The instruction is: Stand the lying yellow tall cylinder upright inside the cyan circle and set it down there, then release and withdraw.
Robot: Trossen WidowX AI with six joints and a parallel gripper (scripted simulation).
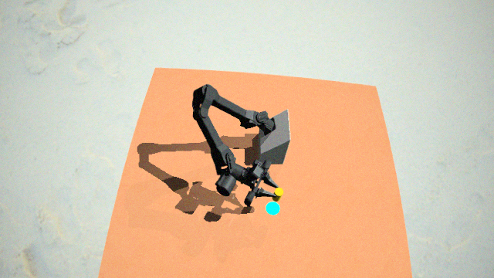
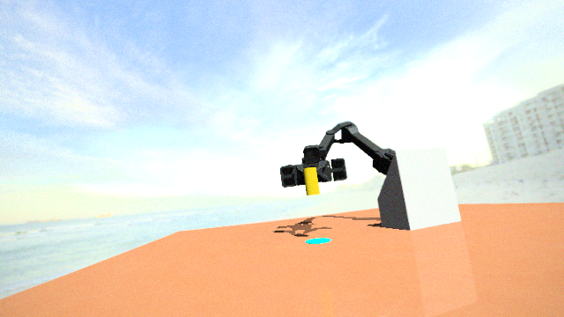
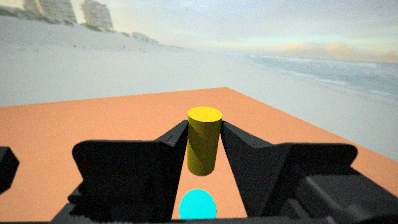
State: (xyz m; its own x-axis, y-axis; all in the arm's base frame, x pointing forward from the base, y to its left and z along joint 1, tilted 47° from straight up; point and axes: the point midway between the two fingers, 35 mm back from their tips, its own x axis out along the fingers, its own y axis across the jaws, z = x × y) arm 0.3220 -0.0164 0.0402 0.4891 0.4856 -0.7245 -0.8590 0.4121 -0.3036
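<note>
The cyan circle lies 160 mm below my gripper tip. Also, from my gripper tip: yellow tall cylinder (20 mm below).
</note>
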